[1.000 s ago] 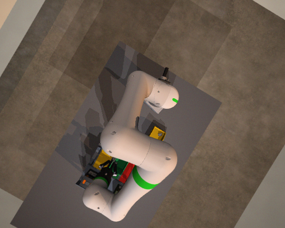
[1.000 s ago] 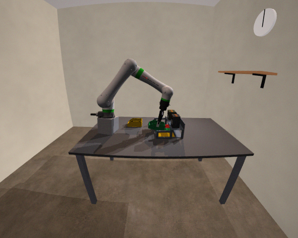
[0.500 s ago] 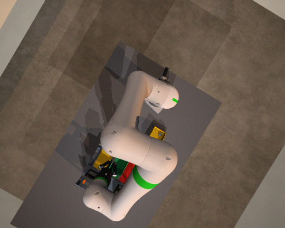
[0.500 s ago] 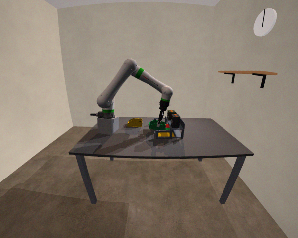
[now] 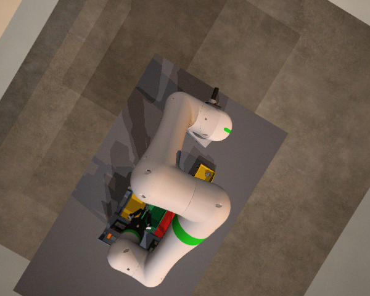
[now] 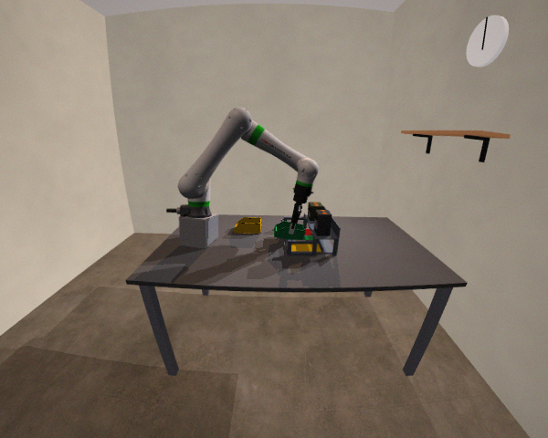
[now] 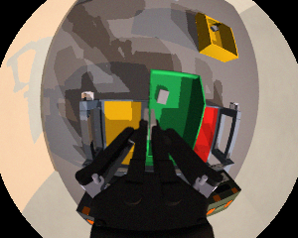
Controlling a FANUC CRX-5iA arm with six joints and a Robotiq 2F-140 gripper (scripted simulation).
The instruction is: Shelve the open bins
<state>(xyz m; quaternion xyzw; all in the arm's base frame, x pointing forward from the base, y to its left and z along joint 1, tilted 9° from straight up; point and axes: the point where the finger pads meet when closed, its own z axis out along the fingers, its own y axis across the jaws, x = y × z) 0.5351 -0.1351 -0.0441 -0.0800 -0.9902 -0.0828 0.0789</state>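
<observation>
Now: the green bin 50 mm to the left of my hand and 40 mm below it. Also, from my hand: yellow-marked place (90 mm below, 80 mm to the right, 50 mm ahead); then red mark (140 mm to the left, 90 mm below, 90 mm ahead); then yellow bin (240 mm behind, 230 mm to the left, 60 mm below).
</observation>
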